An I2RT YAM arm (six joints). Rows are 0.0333 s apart.
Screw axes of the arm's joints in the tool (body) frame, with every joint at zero. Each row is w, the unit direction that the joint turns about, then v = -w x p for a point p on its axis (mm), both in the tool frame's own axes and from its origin. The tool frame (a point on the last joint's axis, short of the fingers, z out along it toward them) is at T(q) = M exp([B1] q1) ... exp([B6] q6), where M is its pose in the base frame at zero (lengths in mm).
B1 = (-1, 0, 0, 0, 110.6, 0)
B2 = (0, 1, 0, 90.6, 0, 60)
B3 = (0, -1, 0, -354.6, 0, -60)
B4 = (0, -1, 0, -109.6, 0, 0)
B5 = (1, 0, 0, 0, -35.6, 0)
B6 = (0, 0, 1, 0, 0, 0)
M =
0 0 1 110.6
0 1 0 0
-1 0 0 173.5
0 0 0 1
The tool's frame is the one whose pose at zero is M.
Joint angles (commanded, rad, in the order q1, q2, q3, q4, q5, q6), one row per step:
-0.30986, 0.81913, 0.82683, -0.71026, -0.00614, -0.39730
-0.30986, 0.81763, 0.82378, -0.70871, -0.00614, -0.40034
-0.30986, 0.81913, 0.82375, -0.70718, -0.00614, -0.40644
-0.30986, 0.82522, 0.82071, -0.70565, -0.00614, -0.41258
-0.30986, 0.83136, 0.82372, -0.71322, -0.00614, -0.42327
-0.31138, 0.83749, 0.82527, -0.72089, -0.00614, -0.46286
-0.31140, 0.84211, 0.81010, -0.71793, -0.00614, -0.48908
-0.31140, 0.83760, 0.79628, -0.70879, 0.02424, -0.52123
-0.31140, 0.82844, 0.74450, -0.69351, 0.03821, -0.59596
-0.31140, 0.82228, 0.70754, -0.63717, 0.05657, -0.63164
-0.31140, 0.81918, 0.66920, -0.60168, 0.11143, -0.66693
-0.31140, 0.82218, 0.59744, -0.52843, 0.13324, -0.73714
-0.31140, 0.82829, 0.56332, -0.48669, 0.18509, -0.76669
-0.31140, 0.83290, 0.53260, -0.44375, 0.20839, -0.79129
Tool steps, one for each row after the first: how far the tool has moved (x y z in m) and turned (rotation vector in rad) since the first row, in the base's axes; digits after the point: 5 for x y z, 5 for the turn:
-0.00018, 0.00006, -0.00065, -0.00222, 0.00069, 0.00196
0.00018, -0.00006, -0.00075, -0.00666, 0.00207, 0.00591
0.00131, -0.00042, -0.00253, -0.00878, 0.01069, 0.00992
0.00189, -0.00060, -0.00309, -0.01320, 0.02327, 0.01696
0.00235, -0.00103, -0.00413, -0.03781, 0.04379, 0.04160
0.00306, -0.00126, -0.00955, -0.05104, 0.06552, 0.05941
0.00232, -0.00215, -0.01265, -0.09256, 0.08076, 0.05809
0.00028, -0.00202, -0.02701, -0.14431, 0.12805, 0.09980
0.00181, -0.00320, -0.03376, -0.18937, 0.11857, 0.10762
0.00146, -0.00513, -0.04303, -0.24640, 0.14521, 0.09026
0.00254, -0.00629, -0.06137, -0.30689, 0.17376, 0.12126
0.00297, -0.00834, -0.07010, -0.35694, 0.20013, 0.10219
0.00364, -0.00941, -0.07747, -0.38917, 0.20964, 0.09971

